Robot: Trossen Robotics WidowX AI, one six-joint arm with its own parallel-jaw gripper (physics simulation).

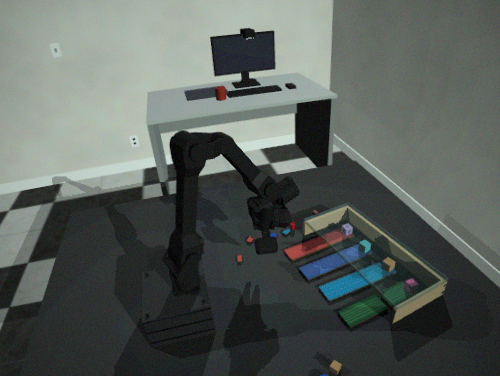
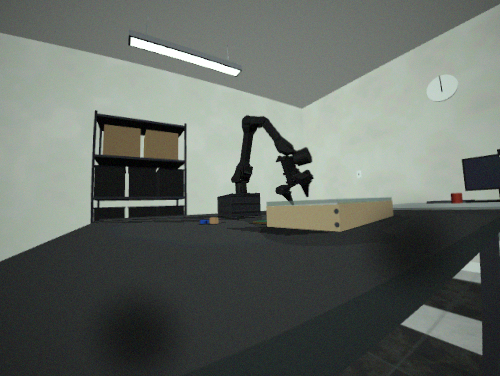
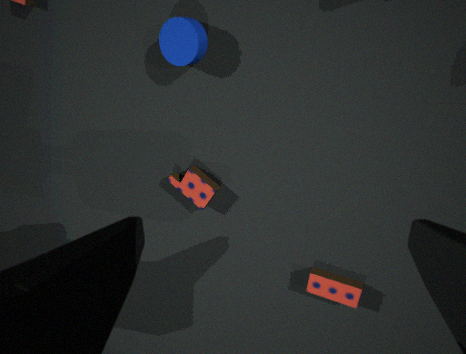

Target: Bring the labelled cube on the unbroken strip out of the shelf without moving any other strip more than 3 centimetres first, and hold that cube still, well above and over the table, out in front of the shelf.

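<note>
A low wooden shelf (image 1: pixel 420 307) (image 2: pixel 300 216) with a see-through top stands on the dark table. Four strips run out of its front: red (image 1: pixel 312 246), blue (image 1: pixel 330 262), light blue (image 1: pixel 350 283) and green (image 1: pixel 362 312). At their inner ends, under the top, are a lilac cube (image 1: pixel 347 229), a teal cube (image 1: pixel 365 246), an orange cube (image 1: pixel 388 264) and a pink cube (image 1: pixel 411 285). Their labels are too small to read, and I cannot tell which strip is unbroken. My gripper (image 1: pixel 272 236) (image 2: pixel 300 198) (image 3: pixel 275 231) is open and empty above the table, in front of the red strip's side of the shelf.
Two red dotted pieces (image 3: pixel 201 188) (image 3: pixel 334 290) and a blue disc (image 3: pixel 181 41) lie below the gripper. A light blue piece (image 1: pixel 286 232) and a red cylinder (image 1: pixel 293 226) lie near the shelf's corner. An orange block (image 1: pixel 335 367) (image 2: pixel 214 220) lies off the green side.
</note>
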